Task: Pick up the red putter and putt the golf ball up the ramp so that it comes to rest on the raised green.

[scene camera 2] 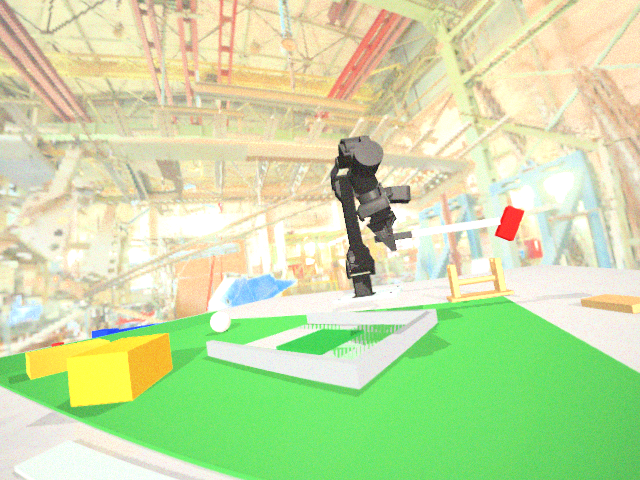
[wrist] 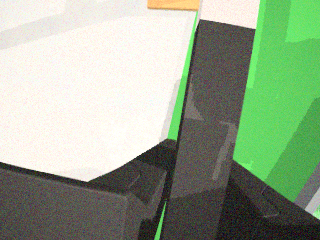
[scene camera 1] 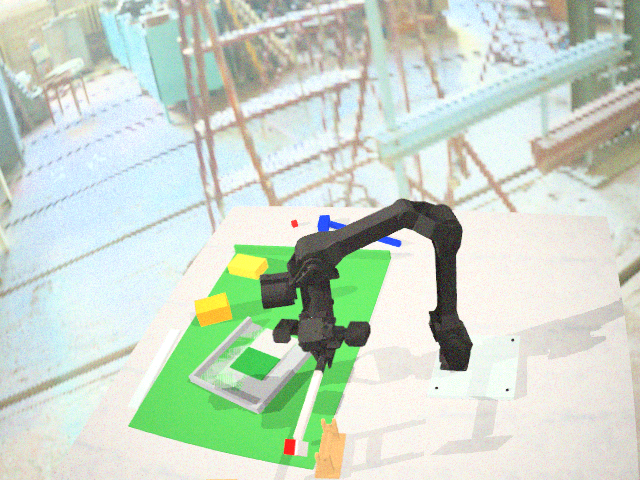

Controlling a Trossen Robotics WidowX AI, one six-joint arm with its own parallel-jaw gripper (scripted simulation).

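Scene:
My gripper visible in scene camera 1 [326, 367], scene camera 2 and the wrist view. On the gripper, [scene camera 2: 394, 218] and [wrist: 134, 194] are the same spot.

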